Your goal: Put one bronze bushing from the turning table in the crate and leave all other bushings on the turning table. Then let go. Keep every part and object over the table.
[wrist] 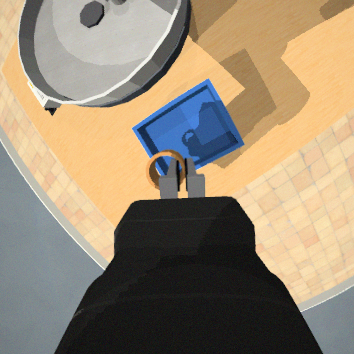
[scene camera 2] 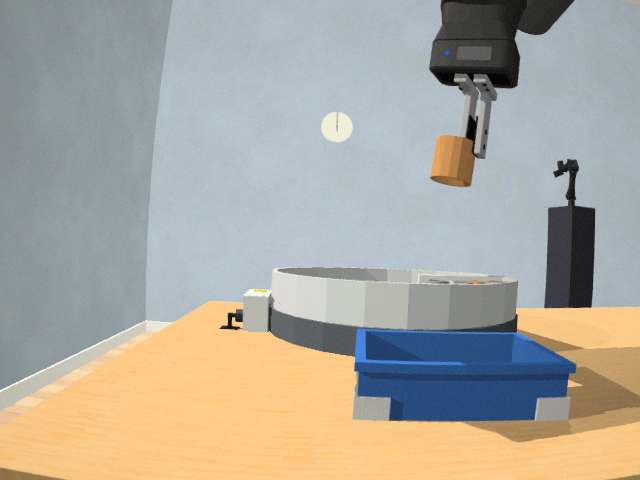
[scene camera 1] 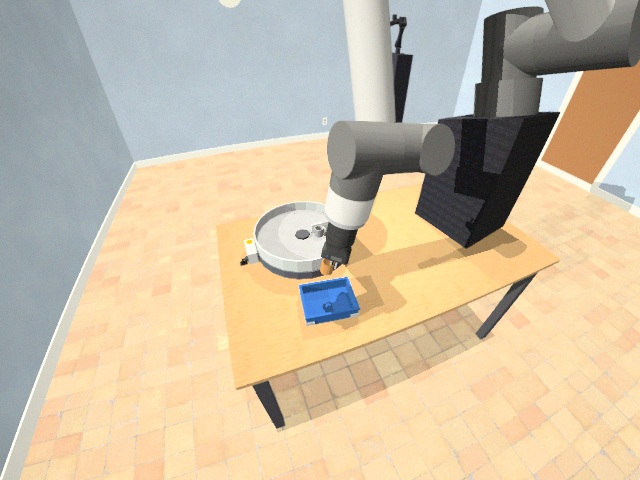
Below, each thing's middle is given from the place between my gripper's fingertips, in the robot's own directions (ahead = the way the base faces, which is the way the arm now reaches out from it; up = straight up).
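Grey turning table (scene camera 2: 320,308): 370 mm to the right of my hand, 80 mm behind it, 180 mm below it. Blue crate (scene camera 2: 402,375): 200 mm below my hand, 30 mm to the right of it.
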